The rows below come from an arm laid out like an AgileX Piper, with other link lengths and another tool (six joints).
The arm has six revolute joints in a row. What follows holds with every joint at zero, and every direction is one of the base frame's. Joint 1 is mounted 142.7 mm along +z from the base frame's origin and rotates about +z. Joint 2 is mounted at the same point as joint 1 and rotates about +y. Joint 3 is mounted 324.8 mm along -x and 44.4 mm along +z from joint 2 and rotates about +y. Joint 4 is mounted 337.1 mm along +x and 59.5 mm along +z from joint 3 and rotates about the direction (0.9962, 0, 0.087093). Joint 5 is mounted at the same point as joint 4 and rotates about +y. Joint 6 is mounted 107.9 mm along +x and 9.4 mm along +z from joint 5 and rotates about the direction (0.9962, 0, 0.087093). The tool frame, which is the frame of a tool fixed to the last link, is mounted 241.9 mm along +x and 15 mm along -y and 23.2 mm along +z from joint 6; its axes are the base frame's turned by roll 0.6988, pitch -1.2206 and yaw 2.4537 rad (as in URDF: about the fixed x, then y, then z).
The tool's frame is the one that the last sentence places.
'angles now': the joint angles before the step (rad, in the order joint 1, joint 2, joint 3, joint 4, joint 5, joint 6). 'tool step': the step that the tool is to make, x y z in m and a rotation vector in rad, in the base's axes. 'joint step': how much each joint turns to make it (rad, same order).
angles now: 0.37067, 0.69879, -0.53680, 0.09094, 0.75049, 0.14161
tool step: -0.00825, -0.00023, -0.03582, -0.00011, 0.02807, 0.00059
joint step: 0.00001, 0.00002, 0.08697, 0.01887, -0.06030, -0.01189
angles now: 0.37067, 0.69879, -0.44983, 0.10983, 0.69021, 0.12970
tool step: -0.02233, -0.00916, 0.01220, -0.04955, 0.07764, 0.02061
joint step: 0.00001, 0.00002, -0.09398, -0.02039, 0.18519, 0.00001
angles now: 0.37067, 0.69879, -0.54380, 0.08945, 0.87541, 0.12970
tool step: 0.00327, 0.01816, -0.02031, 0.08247, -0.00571, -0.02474
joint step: 0.00001, -0.00001, 0.08483, 0.07628, -0.12105, 0.00135
